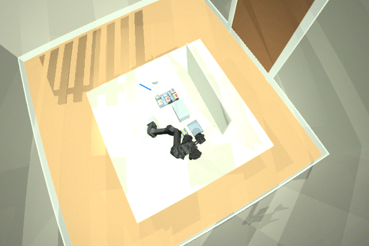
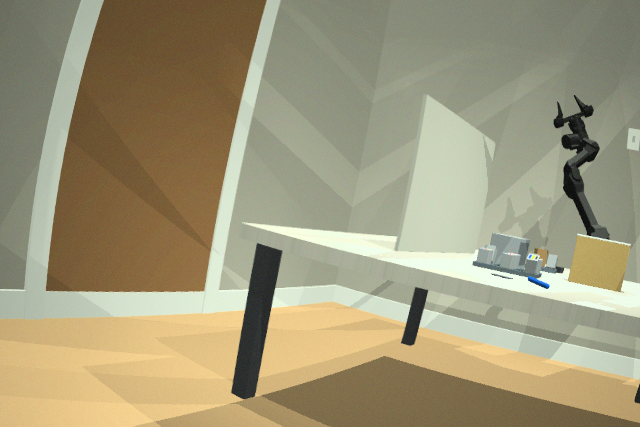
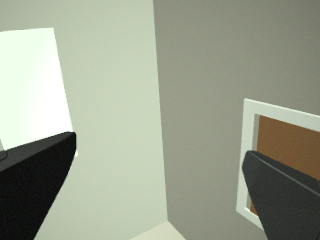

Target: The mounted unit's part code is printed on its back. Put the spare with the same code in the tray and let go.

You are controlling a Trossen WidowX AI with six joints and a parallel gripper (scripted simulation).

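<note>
Right now the grey spare block is 65 cm below my gripper tip, 57 cm to the left of it and 1 cm ahead of it. Also, from my gripper tip: tall white panel 47 cm below, 39 cm to the left, 31 cm ahead; then grey round piece 68 cm below, 13 cm to the left, 10 cm behind; then tan box 66 cm below, 4 cm to the left.
</note>
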